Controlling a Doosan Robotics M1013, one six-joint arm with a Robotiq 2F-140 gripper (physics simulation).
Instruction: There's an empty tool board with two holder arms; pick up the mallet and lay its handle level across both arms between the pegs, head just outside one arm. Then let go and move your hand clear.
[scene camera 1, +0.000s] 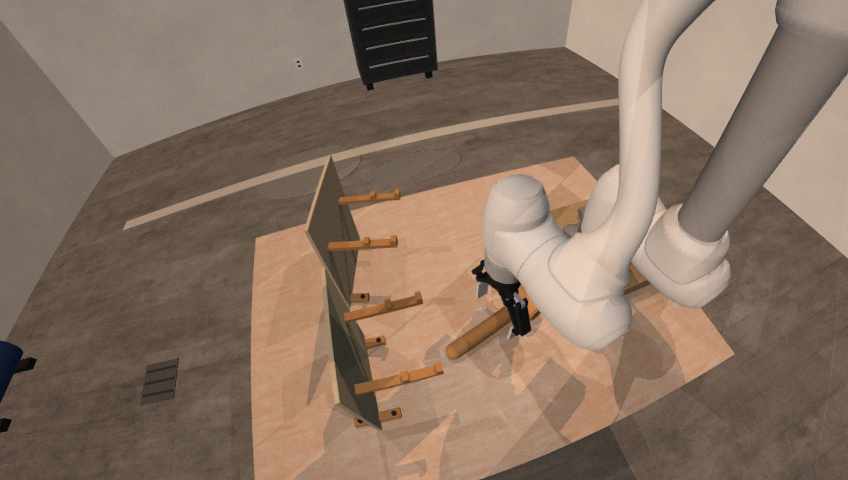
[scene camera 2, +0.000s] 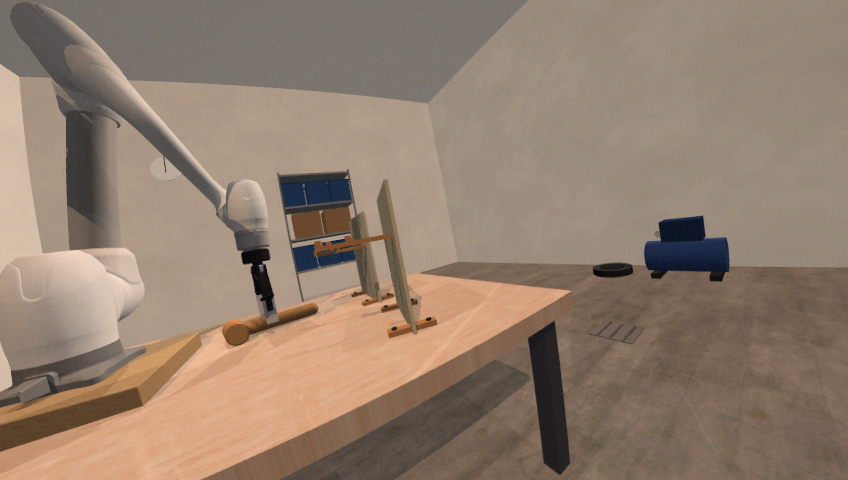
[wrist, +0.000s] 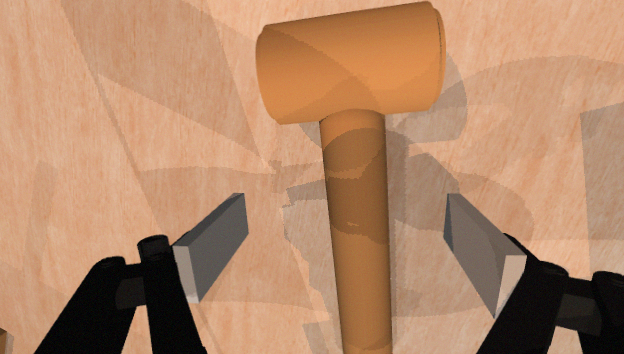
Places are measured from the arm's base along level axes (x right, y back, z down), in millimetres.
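Pixels of known places: gripper, fingertip midpoint: (scene camera 1: 496, 314) (scene camera 2: 269, 318) (wrist: 341, 214); arm's base at its link origin: (scene camera 2: 76, 376).
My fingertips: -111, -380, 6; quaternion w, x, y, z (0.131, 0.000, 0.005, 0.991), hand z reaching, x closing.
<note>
Ahead of a thing's pixels: the offset from my fingertips to its middle, as dx, dy, dz. "spot": to the spot under its first point. Level surfaces: height alone.
The orange wooden mallet @(-16, -14, +12) (scene camera 1: 482, 336) (scene camera 2: 291, 313) (wrist: 357, 200) lies on the table; the arm hides its head in scene camera 1. My gripper (scene camera 1: 496, 313) (scene camera 2: 270, 316) (wrist: 341, 214) is open and low over the table, with one finger on each side of the handle near the head and a gap on both sides. Two upright olive boards stand in line: a back one @(+253, -286, -127) (scene camera 1: 324, 220) (scene camera 2: 393, 255) and a front one @(-69, -284, -119) (scene camera 1: 348, 356) (scene camera 2: 367, 261). Each bears two orange holder arms with pegs, the front board's being one arm (scene camera 1: 368, 312) and another @(spot: -145, -276, -166) (scene camera 1: 386, 382). All four arms are bare.
The table @(dz +37) (scene camera 1: 273, 368) (scene camera 2: 487, 309) carries the boards on small orange feet (scene camera 1: 389, 414) (scene camera 2: 410, 327). The robot's base stands on a wooden plate (scene camera 2: 172, 362) beyond the mallet's head. The holder arms stick out from the boards toward the mallet's side, well above the table.
</note>
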